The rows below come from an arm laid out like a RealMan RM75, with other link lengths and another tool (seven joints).
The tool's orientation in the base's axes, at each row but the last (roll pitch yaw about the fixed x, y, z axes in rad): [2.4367 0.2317 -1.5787]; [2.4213 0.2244 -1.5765]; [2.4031 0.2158 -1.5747]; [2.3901 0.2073 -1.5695]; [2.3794 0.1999 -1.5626]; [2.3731 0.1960 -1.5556]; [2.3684 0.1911 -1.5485]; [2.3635 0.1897 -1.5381]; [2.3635 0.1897 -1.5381]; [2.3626 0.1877 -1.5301]
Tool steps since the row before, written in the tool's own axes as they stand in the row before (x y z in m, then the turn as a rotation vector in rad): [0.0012 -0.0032 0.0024 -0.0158 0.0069 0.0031]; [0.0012 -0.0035 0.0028 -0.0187 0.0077 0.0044]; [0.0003 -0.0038 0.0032 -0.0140 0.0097 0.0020]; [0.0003 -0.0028 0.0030 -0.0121 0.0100 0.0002]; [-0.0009 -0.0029 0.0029 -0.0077 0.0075 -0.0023]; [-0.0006 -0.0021 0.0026 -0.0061 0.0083 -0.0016]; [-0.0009 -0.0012 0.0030 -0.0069 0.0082 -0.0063]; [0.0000 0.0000 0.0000 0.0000 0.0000 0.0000]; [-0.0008 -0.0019 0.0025 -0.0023 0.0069 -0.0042]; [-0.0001 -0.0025 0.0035 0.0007 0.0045 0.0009]
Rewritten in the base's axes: [0.0009 -0.0003 -0.0041 -0.0071 0.0150 0.0057]; [0.0008 -0.0002 -0.0046 -0.0086 0.0179 0.0059]; [0.0007 0.0008 -0.0049 -0.0085 0.0126 0.0079]; [0.0000 0.0006 -0.0041 -0.0075 0.0105 0.0090]; [0.0001 0.0017 -0.0038 -0.0039 0.0062 0.0082]; [-0.0003 0.0012 -0.0031 -0.0049 0.0046 0.0080]; [-0.0013 0.0014 -0.0028 -0.0016 0.0048 0.0114]; [0.0000 0.0000 0.0000 0.0000 0.0000 0.0000]; [-0.0004 0.0014 -0.0029 -0.0020 0.0007 0.0081]; [-0.0007 0.0009 -0.0042 -0.0038 -0.0013 0.0023]
